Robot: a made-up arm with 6 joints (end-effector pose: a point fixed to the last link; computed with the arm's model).
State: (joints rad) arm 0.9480 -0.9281 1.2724 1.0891 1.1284 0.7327
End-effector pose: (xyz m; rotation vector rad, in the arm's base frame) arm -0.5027 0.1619 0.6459 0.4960 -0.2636 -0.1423
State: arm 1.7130 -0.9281 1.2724 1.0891 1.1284 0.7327
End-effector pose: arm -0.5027 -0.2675 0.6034 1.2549 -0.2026 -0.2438
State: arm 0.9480 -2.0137 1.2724 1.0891 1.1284 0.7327
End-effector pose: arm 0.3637 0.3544 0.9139 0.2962 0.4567 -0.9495
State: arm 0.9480 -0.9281 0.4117 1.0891 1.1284 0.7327
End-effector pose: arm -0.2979 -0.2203 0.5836 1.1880 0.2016 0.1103
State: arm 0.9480 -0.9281 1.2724 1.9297 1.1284 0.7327
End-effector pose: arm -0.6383 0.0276 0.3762 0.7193 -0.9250 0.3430
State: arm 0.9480 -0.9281 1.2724 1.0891 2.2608 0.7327
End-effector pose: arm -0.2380 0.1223 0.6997 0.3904 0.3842 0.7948
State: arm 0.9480 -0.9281 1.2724 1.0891 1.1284 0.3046
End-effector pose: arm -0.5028 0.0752 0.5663 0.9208 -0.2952 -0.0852
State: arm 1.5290 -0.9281 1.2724 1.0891 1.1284 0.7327
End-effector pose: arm -0.5027 -0.1692 0.6437 1.0724 -0.2201 -0.2201
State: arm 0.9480 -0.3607 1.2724 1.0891 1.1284 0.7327
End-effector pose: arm -0.6893 -0.1102 0.2670 0.5623 -0.6260 0.2993
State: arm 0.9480 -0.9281 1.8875 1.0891 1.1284 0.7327
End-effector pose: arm -0.5325 0.4401 0.4951 -0.0222 -0.5664 -0.3067
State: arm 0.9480 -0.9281 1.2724 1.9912 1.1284 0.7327
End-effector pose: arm -0.6377 0.0185 0.3531 0.7335 -0.9731 0.3799
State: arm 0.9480 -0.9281 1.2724 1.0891 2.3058 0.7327
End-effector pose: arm -0.2275 0.1268 0.6996 0.3840 0.4104 0.8315
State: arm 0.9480 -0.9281 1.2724 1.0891 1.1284 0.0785
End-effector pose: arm -0.4970 0.0446 0.5121 1.1450 -0.3090 -0.0524
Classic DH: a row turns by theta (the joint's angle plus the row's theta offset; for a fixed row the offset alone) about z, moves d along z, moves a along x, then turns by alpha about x. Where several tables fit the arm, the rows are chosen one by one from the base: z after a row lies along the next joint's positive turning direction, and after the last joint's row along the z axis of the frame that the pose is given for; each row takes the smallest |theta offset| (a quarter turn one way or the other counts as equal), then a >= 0, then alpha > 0; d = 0 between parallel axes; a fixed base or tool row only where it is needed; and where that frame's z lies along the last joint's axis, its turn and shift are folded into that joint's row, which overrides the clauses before.
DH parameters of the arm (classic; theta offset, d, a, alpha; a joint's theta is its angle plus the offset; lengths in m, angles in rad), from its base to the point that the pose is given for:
base (fixed): 1.5708 0.091 0 1.5708
joint 1: 0 0.204 -0.008 -1.5708
joint 2: 1.5708 -0.043 0.397 -1.5708
joint 3: -1.5708 0.194 0.115 1.5708
joint 4: 0 -0.061 0.015 1.5708
joint 5: 0 0.159 0.011 1.5708
joint 6: -1.5708 0.124 0.008 -1.5708
tool (fixed): 1.5708 0.277 0 0

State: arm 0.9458 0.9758 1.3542 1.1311 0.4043 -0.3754
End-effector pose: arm 0.1874 -0.4505 -0.6174 2.0089 -1.1256 1.9106
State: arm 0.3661 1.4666 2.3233 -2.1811 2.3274 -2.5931
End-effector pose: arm 0.1679 -0.2089 -0.1079 -2.0793 -0.0678 1.1268
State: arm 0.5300 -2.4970 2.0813 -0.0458 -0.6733 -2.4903
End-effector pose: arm 0.3076 0.2881 0.2500 -0.0204 -0.6521 0.2864
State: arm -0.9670 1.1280 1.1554 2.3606 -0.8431 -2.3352
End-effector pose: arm -0.0340 -0.2862 0.5892 -1.8990 -0.5114 0.5647
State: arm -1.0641 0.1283 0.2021 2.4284 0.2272 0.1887
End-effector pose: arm -0.2340 -0.3573 0.6089 1.1623 0.3231 0.3721
